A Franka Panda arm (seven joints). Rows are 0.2 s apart.
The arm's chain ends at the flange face. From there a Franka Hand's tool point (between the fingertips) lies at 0.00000 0.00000 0.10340 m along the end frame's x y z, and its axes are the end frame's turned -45 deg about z.
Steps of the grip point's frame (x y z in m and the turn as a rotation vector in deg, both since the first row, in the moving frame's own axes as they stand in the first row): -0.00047 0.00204 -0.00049 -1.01 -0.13 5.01; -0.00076 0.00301 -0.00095 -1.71 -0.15 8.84; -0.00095 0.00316 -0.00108 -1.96 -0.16 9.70
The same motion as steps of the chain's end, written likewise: 0.00005 0.00027 -0.00047 -0.81 0.62 5.01; -0.00021 0.00015 -0.00090 -1.32 1.10 8.84; -0.00049 0.00002 -0.00102 -1.50 1.27 9.70
